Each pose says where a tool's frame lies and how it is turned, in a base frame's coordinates. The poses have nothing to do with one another.
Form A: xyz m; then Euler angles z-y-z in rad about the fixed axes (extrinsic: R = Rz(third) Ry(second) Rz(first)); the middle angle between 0 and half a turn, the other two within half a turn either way.
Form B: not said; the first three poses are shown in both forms.
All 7 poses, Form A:
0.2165, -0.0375, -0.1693, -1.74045, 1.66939, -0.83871
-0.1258, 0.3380, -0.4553, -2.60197, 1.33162, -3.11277
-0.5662, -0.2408, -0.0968, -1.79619, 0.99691, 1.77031
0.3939, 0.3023, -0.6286, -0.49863, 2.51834, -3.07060
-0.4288, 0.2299, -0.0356, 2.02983, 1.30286, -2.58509
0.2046, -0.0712, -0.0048, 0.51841, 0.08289, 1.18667
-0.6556, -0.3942, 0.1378, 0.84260, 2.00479, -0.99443
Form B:
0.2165, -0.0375, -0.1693, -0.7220, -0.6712, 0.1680, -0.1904, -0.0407, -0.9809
-0.1258, 0.3380, -0.4553, 0.1883, 0.5195, 0.8335, -0.1464, 0.8540, -0.4992
-0.5662, -0.2408, -0.0968, 0.9794, 0.0743, 0.1877, 0.1142, 0.5630, -0.8186
0.3939, 0.3023, -0.6286, 0.6774, 0.5276, -0.5126, 0.4496, -0.8485, -0.2791
-0.4288, 0.2299, -0.0356, 0.5731, -0.6992, 0.4273, -0.0325, 0.5016, 0.8645
0.2046, -0.0712, -0.0048, -0.1350, 0.9882, -0.0719, -0.9904, -0.1323, 0.0410
-0.6556, -0.3942, 0.1378, 0.4733, 0.6414, -0.6038, 0.7290, 0.0996, 0.6772

